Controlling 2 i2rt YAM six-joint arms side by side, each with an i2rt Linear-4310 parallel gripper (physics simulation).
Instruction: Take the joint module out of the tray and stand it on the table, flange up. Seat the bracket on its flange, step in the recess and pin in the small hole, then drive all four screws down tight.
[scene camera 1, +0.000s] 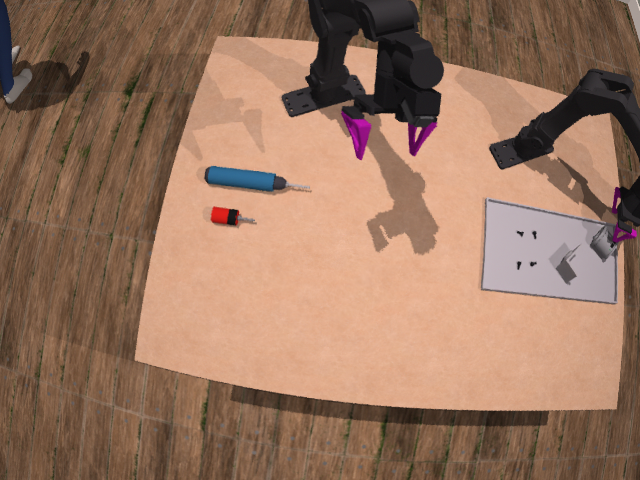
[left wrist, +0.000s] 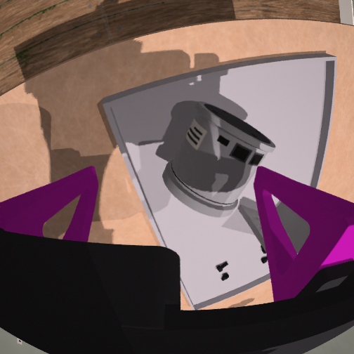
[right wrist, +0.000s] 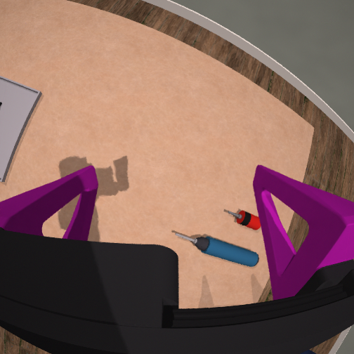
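Seen in the pictures: left gripper, between the fingertips: (scene camera 1: 614, 226); right gripper, between the fingertips: (scene camera 1: 386, 156); left arm's base, origin of its link: (scene camera 1: 522, 149); right arm's base, origin of its link: (scene camera 1: 323, 95).
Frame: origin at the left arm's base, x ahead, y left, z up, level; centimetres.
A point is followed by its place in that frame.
The grey cylindrical joint module (scene camera 1: 602, 244) {x 32.7, y 8.0, z 5.2 cm} (left wrist: 212, 157) is in the tray (scene camera 1: 496, 279) {x 27.8, y -24.0, z 0.4 cm} (left wrist: 300, 90), at its right end in scene camera 1. The grey bracket (scene camera 1: 566, 268) {x 33.6, y -6.3, z 5.2 cm} (left wrist: 252, 215) lies in the tray beside it, partly hidden by a finger in the left wrist view. Several small black screws (scene camera 1: 533, 264) {x 28.6, y -13.2, z 1.3 cm} (left wrist: 222, 266) lie in the tray. My left gripper (scene camera 1: 618, 217) {x 30.1, y 13.8, z 6.3 cm} (left wrist: 175, 174) is open and empty, close to the module at the tray's right end. My right gripper (scene camera 1: 387, 155) {x 6.7, y -48.1, z 37.2 cm} (right wrist: 175, 174) is open and empty above the table, far from the tray.
A blue screwdriver (scene camera 1: 241, 178) {x -13.2, y -69.6, z 3.9 cm} (right wrist: 230, 251) and a short red screwdriver (scene camera 1: 224, 215) {x -6.6, y -75.6, z 3.3 cm} (right wrist: 248, 220) lie on the table (scene camera 1: 310, 320) {x 20.3, y -66.1, z 0.0 cm} (right wrist: 175, 100), at the left in scene camera 1. The tray's raised rim surrounds the parts. The right arm's base stands at the table's back.
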